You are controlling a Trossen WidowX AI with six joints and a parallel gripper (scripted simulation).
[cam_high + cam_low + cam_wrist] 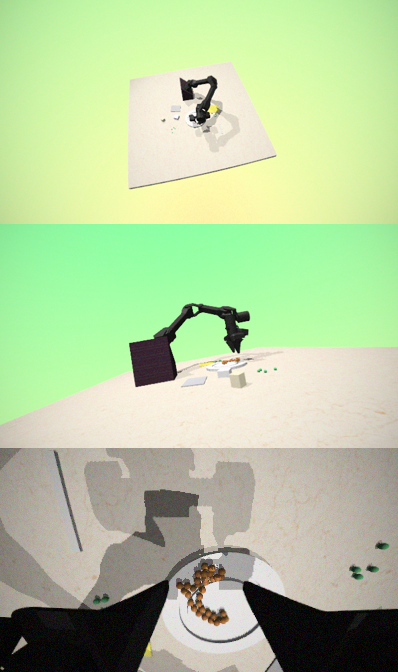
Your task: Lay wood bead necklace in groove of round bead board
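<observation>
Right now my gripper tip is 70 mm past the round white bead board, 40 mm to the left of it and 40 mm above it. Round my gripper tip: thin white strip: 80 mm ahead, 190 mm to the left, 50 mm below; then yellow card: 160 mm behind, 160 mm to the left, 50 mm below; then grey flat plate: 230 mm behind, 220 mm to the right, 50 mm below.
</observation>
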